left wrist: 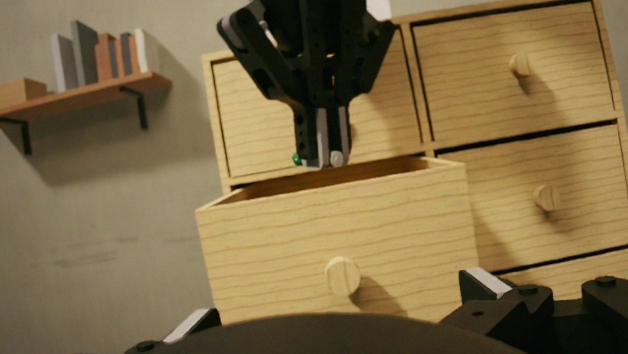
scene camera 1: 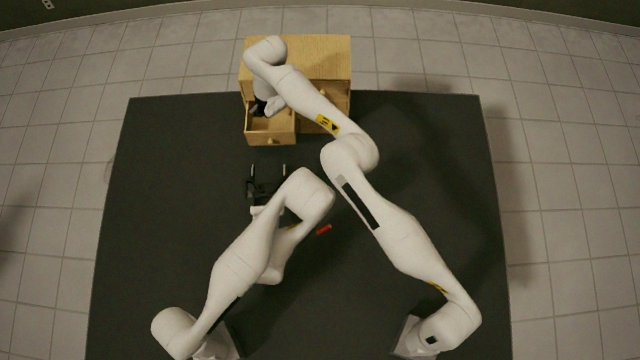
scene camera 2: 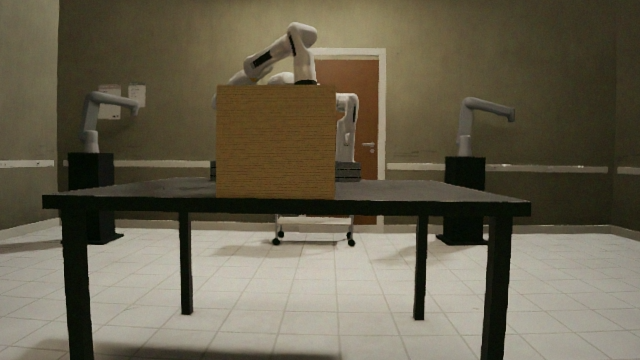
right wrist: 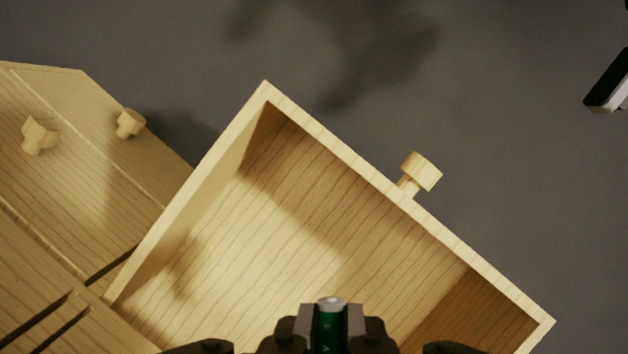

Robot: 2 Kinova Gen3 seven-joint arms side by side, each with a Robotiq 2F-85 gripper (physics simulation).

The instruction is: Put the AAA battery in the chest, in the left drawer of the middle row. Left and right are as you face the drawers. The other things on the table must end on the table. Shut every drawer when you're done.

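Places are measured from the left arm's base along level axes (x ahead, y left, z up), in metres.
Where they show: left gripper, between the fingertips: (scene camera 1: 268,165) (right wrist: 526,43); right gripper, between the fingertips: (left wrist: 326,166) (right wrist: 331,328); left arm's base, origin of its link: (scene camera 1: 213,346) (scene camera 2: 344,161); right arm's base, origin of its link: (scene camera 1: 421,340).
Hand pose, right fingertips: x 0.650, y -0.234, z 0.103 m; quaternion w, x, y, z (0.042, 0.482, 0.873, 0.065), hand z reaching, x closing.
Things, the pixels of their top centre, and the offset from my right fingertips. Level surfaces: height alone.
- chest, centre of its top: (left wrist: 393,46) (scene camera 1: 295,55) (scene camera 2: 280,90) dx +0.130, dy -0.097, dz +0.107 m
- green AAA battery, centre of its top: (left wrist: 314,146) dx +0.007, dy +0.004, dz +0.015 m
- small red cylinder, centre of its top: (scene camera 1: 323,228) dx -0.310, dy -0.121, dz -0.187 m
- dark table, height of its surface: dz -0.202 m
The chest (scene camera 1: 327,57) (scene camera 2: 275,142) stands at the table's far edge. Its left middle drawer (scene camera 1: 270,137) (left wrist: 400,225) (right wrist: 350,156) is pulled out; the visible part of its inside is empty. My right gripper (scene camera 1: 257,110) (left wrist: 326,166) (right wrist: 331,328) is shut on the green AAA battery (left wrist: 297,159) (right wrist: 331,332), which has a silvery end. It holds the battery over the open drawer, near the height of the rim in the left wrist view. My left gripper (scene camera 1: 268,170) (left wrist: 341,318) is open and empty, in front of the drawer and apart from its round knob (scene camera 1: 271,141) (left wrist: 342,276) (right wrist: 421,172).
A small red cylinder (scene camera 1: 324,229) lies on the dark table (scene camera 1: 425,200) beside the left arm's elbow. The right arm (scene camera 1: 350,145) reaches across the chest's front. The upper left, upper right and middle right drawers look shut in the left wrist view.
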